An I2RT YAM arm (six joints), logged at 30 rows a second.
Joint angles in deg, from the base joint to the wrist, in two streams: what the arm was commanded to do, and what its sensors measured. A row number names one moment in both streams.
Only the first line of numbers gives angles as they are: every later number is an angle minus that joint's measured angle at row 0.
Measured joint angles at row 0:
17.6 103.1 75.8 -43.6 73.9 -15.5
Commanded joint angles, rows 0 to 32:
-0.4 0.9 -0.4 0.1 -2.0 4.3
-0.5 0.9 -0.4 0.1 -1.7 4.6
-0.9 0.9 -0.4 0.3 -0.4 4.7
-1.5 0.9 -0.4 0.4 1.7 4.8
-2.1 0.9 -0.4 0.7 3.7 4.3
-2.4 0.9 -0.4 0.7 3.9 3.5
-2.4 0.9 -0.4 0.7 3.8 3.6
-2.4 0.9 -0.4 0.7 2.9 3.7
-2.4 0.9 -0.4 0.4 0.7 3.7
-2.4 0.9 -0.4 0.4 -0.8 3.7
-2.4 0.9 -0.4 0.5 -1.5 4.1
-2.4 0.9 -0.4 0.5 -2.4 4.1
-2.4 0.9 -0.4 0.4 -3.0 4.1
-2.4 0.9 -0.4 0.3 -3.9 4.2
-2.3 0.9 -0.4 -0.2 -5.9 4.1
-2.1 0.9 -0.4 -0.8 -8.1 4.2
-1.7 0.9 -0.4 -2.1 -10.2 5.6
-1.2 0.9 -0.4 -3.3 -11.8 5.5
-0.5 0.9 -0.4 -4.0 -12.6 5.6
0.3 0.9 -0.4 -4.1 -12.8 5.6
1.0 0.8 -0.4 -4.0 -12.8 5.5
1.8 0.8 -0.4 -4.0 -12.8 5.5
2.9 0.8 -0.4 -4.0 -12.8 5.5
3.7 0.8 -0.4 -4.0 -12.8 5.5
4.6 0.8 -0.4 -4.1 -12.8 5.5
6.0 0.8 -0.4 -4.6 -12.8 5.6
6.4 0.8 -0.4 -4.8 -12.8 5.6
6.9 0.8 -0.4 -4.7 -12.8 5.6
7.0 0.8 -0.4 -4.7 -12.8 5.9
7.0 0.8 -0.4 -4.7 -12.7 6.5
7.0 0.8 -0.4 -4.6 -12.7 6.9
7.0 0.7 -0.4 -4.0 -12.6 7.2
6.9 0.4 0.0 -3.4 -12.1 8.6
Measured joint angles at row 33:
7.0 0.1 -0.3 -4.2 -12.4 5.5
